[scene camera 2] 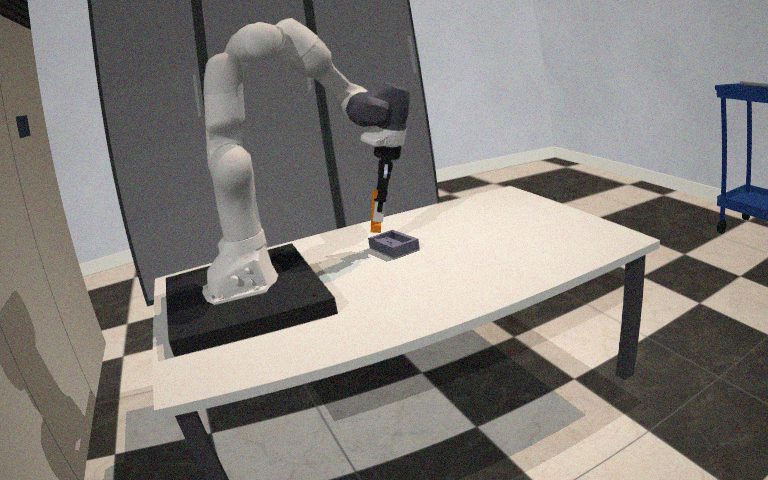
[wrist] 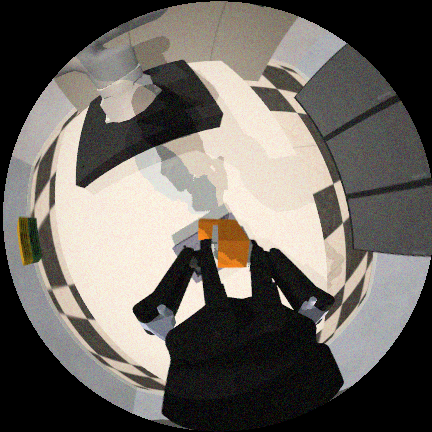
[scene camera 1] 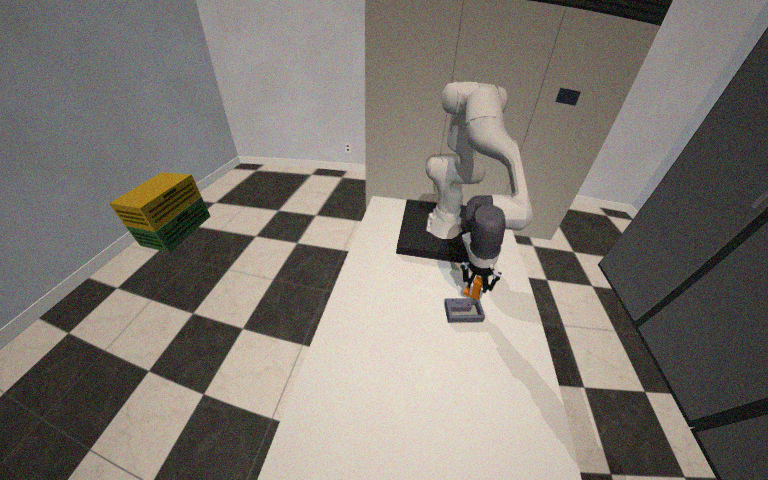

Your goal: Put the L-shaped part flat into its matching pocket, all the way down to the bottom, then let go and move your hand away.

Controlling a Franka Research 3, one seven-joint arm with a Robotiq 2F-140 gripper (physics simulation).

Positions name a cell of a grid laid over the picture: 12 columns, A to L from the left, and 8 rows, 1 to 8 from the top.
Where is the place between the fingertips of the gripper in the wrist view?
G5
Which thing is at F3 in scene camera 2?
The gripper.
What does the gripper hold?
An orange L-shaped part.
